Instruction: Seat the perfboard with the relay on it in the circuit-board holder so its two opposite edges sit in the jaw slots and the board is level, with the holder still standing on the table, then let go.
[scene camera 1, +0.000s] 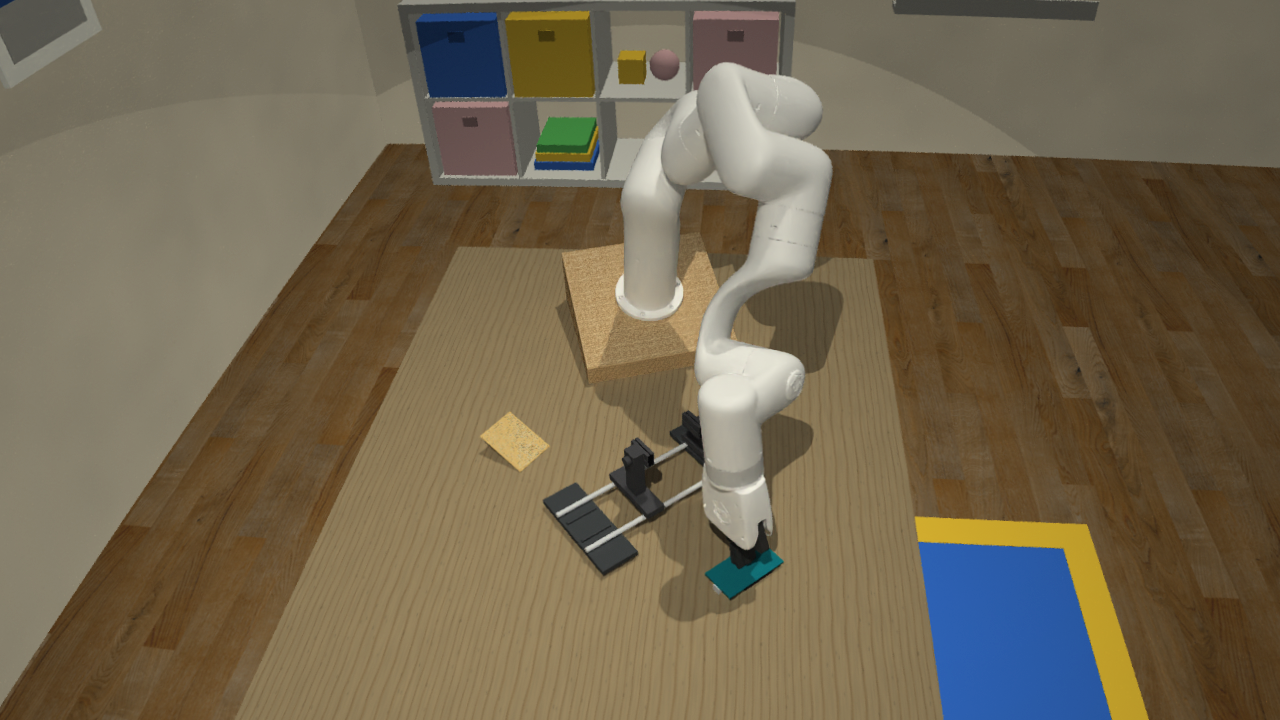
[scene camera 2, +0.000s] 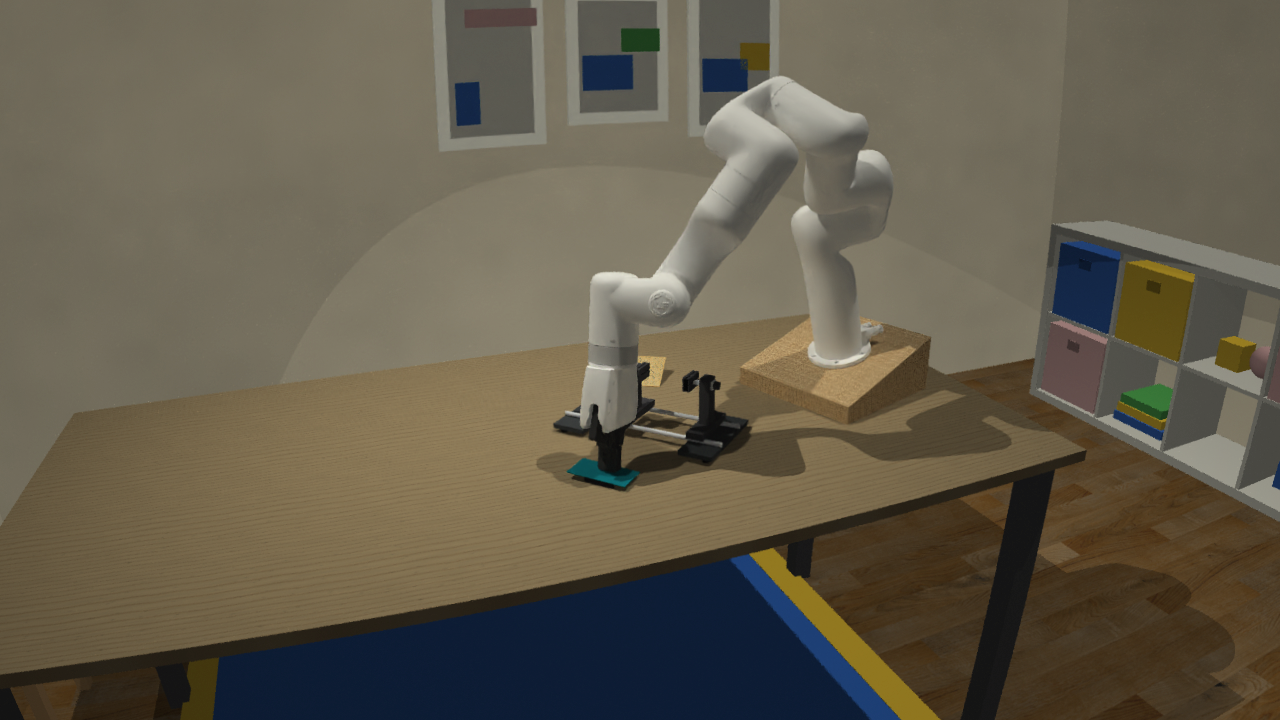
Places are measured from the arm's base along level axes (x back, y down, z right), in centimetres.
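Pixels of known places: gripper, fingertip midpoint: (scene camera 1: 743, 560) (scene camera 2: 609, 469); arm's base, origin of the base link: (scene camera 1: 649, 294) (scene camera 2: 839, 351).
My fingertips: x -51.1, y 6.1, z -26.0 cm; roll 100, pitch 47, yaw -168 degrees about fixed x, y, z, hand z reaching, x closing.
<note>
For each thing: its middle in the pictures, then the offset to it from my fingertips. Level surfaces: height alone.
- teal board, body centre: (scene camera 1: 743, 570) (scene camera 2: 602, 475) dx -1.1, dy +0.7, dz -0.2 cm
- black circuit-board holder, body centre: (scene camera 1: 653, 468) (scene camera 2: 651, 399) dx +10.4, dy -4.6, dz +15.4 cm
- wooden table, its level: dy +1.2 cm
A teal board (scene camera 1: 760, 573) (scene camera 2: 586, 471) lies low at the table's front, right of the holder in scene camera 1, with small parts showing under its edge. A tan, speckled board (scene camera 1: 514, 440) (scene camera 2: 657, 368) lies left of the holder in scene camera 1. A relay is not clear on either board. The black circuit-board holder (scene camera 1: 614, 557) (scene camera 2: 707, 407) stands on the table, two upright jaws joined by pale rods, with no board seen in them. My gripper (scene camera 1: 748, 557) (scene camera 2: 609, 467) points down, its black fingertips shut over the teal board's top, holding nothing; contact is unclear.
The arm's tan base block (scene camera 1: 617, 344) (scene camera 2: 805, 389) stands behind the holder. The arm hides part of the holder's right end in scene camera 1. The wooden table (scene camera 1: 429, 608) (scene camera 2: 268, 501) has its front edge beyond the teal board in scene camera 2.
</note>
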